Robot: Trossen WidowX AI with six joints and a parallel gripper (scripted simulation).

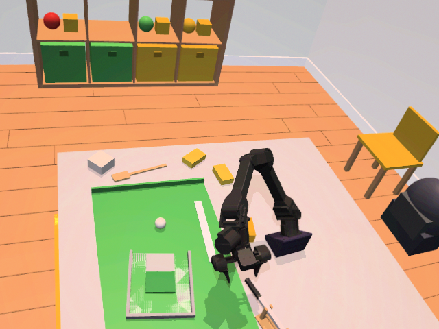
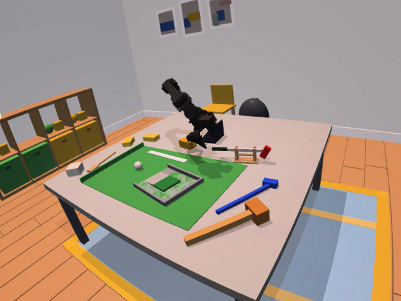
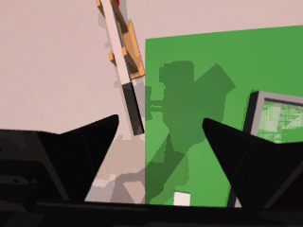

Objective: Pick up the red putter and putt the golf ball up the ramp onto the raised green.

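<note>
The white strip lies 2 cm behind my gripper tip, 30 cm to the right of it and 11 cm below it. Also, from my gripper tip: grey frame: 23 cm ahead, 11 cm to the right, 11 cm below; red putter: 6 cm behind, 13 cm to the left, 5 cm below; blue mallet: 22 cm ahead, 25 cm to the left, 10 cm below.
</note>
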